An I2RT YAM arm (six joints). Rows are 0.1 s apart.
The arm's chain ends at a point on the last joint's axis. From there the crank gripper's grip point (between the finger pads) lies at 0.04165 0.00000 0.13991 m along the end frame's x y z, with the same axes.
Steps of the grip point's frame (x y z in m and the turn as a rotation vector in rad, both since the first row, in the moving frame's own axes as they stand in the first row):
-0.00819, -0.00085, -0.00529, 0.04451, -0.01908, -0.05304
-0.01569, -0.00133, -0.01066, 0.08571, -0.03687, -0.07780
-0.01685, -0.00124, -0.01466, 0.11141, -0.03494, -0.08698
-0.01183, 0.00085, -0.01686, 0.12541, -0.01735, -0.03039
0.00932, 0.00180, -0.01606, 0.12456, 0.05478, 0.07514
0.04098, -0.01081, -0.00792, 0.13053, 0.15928, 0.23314
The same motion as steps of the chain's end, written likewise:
-0.00529, 0.00753, -0.00587, 0.04451, -0.01908, -0.05304
-0.00992, 0.01373, -0.01144, 0.08571, -0.03687, -0.07780
-0.01112, 0.01777, -0.01496, 0.11141, -0.03494, -0.08698
-0.00912, 0.01962, -0.01638, 0.12541, -0.01735, -0.03039
0.00121, 0.01561, -0.01269, 0.12456, 0.05478, 0.07514
0.01859, -0.00540, 0.00092, 0.13053, 0.15928, 0.23314

